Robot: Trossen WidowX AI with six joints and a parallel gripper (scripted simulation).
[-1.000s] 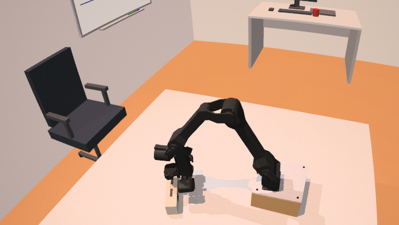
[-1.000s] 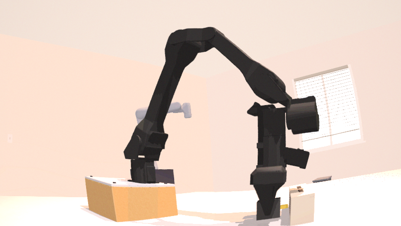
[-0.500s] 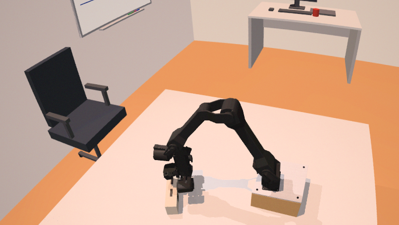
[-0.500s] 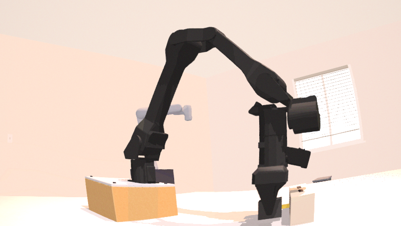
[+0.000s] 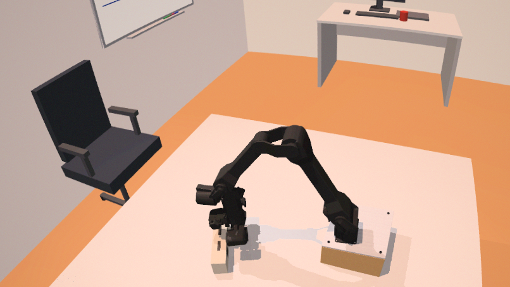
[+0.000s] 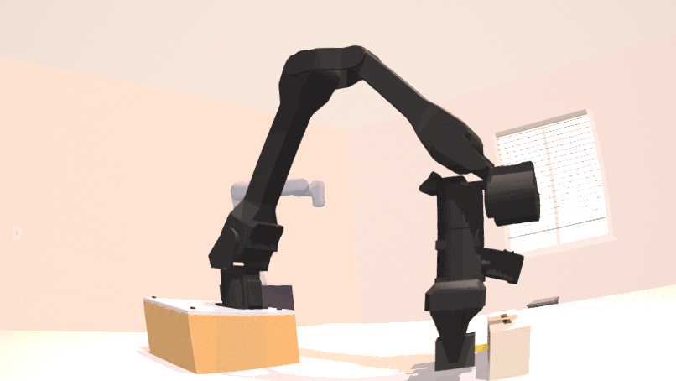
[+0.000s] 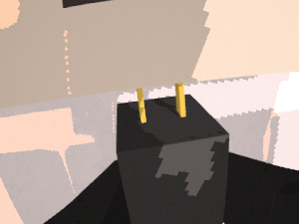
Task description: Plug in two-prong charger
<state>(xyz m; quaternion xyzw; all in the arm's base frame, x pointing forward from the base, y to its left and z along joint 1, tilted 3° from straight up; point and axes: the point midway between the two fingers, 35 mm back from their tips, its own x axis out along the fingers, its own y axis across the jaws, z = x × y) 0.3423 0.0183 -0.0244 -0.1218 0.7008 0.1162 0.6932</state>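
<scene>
My gripper tip is now 2 cm short of the two-prong charger, 1 cm to the right of it and 1 cm below it.
</scene>
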